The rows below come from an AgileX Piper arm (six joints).
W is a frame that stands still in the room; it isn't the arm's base.
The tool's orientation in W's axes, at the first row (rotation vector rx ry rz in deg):
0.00 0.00 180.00
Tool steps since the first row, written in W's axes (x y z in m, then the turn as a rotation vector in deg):
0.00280 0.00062 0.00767 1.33 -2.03 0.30
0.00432 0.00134 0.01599 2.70 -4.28 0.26
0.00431 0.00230 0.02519 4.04 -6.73 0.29
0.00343 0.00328 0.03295 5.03 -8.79 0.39
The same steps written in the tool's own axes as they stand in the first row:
-0.00280 -0.00062 0.00767 -1.33 2.03 0.30
-0.00432 -0.00134 0.01599 -2.70 4.28 0.26
-0.00431 -0.00230 0.02519 -4.04 6.73 0.29
-0.00343 -0.00328 0.03295 -5.03 8.79 0.39

